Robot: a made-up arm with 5 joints.
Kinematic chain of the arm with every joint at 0, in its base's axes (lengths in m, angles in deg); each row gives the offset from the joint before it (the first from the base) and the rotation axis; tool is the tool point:
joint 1: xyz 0 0 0.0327 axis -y
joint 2: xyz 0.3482 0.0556 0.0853 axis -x
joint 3: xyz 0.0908 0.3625 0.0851 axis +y
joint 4: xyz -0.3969 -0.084 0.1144 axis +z
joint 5: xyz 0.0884 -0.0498 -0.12 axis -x
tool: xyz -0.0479 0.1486 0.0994
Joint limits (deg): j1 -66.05..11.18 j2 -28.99..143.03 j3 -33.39..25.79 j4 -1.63..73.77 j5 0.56..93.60
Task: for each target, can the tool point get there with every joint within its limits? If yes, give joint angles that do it. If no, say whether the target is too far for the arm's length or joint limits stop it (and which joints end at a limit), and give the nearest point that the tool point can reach.
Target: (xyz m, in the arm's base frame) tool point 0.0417 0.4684 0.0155
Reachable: yes | joints -13.91 -6.71 -25.30 42.50 43.12
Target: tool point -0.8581 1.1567 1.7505
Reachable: no: too far | nearest point -0.0541 0.3276 0.5537 | short by 1.663 m
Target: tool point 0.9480 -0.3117 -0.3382
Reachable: no: joint limits stop it (at a limit: joint 1, joint 3, joint 4, joint 5) | nearest point 0.2767 -0.1454 -0.1787 | short by 0.710 m
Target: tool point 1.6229 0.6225 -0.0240
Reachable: no: too far | nearest point 0.5636 0.2472 0.1190 | short by 1.133 m
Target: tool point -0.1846 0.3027 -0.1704
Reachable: yes | joints -37.87 82.56 11.52 52.63 25.78
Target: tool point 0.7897 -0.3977 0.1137
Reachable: no: joint limits stop it (at a limit: joint 2, joint 3, joint 4, joint 5) | nearest point 0.2460 -0.3448 0.0579 | short by 0.549 m
